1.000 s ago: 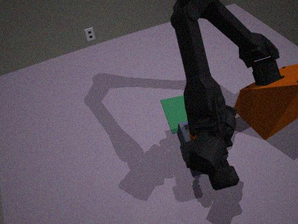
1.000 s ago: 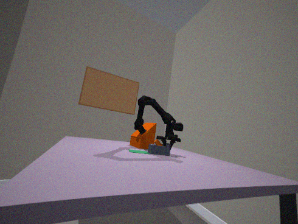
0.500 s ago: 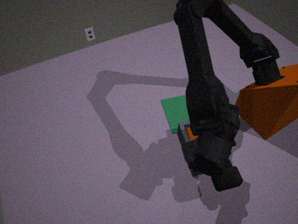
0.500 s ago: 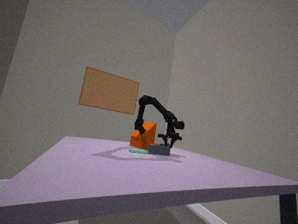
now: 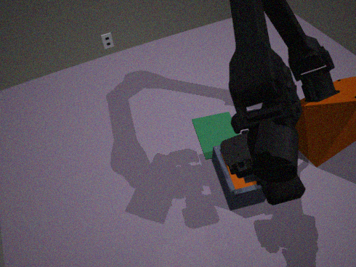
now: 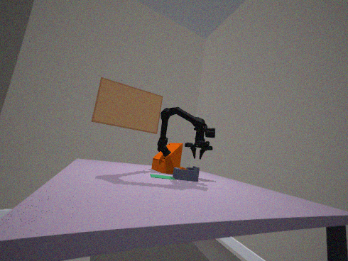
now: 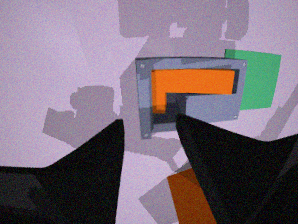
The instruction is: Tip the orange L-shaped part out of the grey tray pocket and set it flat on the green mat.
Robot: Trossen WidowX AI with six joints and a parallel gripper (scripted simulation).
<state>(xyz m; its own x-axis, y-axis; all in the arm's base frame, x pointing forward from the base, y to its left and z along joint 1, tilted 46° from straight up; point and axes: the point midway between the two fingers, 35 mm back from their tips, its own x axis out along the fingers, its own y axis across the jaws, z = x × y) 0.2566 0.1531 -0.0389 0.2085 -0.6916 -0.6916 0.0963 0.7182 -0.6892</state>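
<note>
My gripper tip is 10 cm above the orange L-shaped part, 5 cm to the left of it and 1 cm past it. From my gripper tip the other things lie so: green mat: 22 cm to the right, 16 cm below, 3 cm behind.
</note>
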